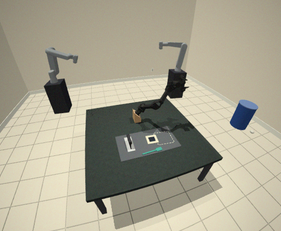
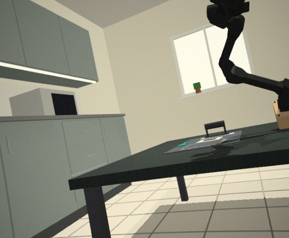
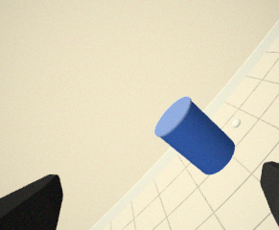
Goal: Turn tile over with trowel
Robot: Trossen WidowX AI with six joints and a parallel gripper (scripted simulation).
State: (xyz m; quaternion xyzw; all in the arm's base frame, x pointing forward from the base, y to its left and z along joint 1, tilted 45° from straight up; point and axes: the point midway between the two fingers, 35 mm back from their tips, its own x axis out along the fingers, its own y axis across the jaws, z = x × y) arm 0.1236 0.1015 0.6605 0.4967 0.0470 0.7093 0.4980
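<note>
The teal trowel lies 43 cm ahead of my gripper tip, 49 cm to the right of it and 50 cm below it. Round my gripper tip: grey mat 30 cm ahead, 53 cm to the right, 52 cm below; then tile 28 cm ahead, 48 cm to the right, 50 cm below.
</note>
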